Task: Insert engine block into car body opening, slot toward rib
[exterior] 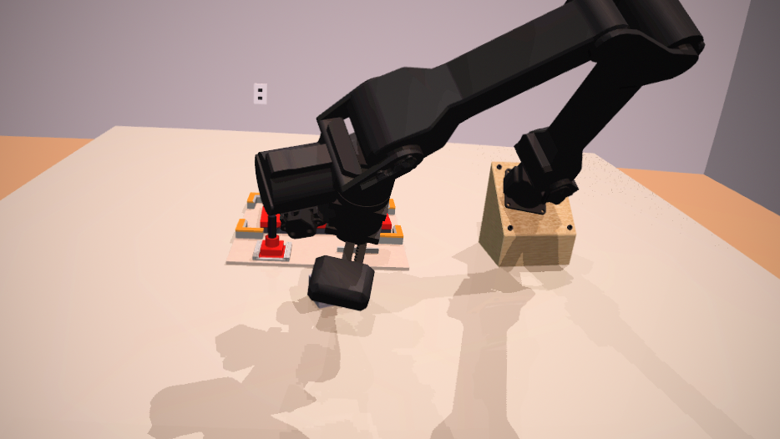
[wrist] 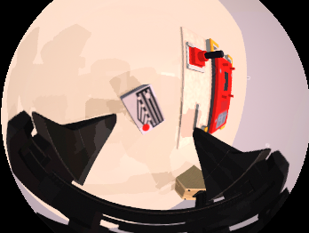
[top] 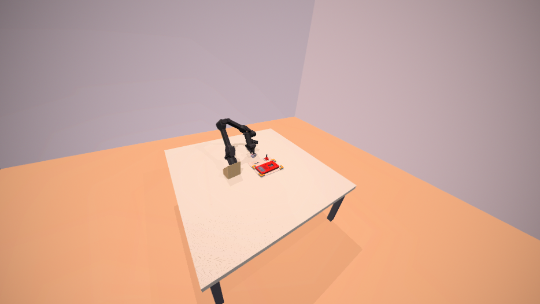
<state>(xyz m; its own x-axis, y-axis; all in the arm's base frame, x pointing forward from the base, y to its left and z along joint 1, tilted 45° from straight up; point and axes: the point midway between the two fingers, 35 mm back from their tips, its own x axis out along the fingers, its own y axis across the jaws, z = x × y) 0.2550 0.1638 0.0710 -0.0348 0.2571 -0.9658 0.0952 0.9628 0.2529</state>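
My gripper tip is 20 mm short of the grey engine block and 30 mm above it. Also, from my gripper tip: black post 100 mm ahead, 100 mm to the right, 10 mm below; then pale plate 40 mm ahead, 200 mm to the right, 30 mm below.
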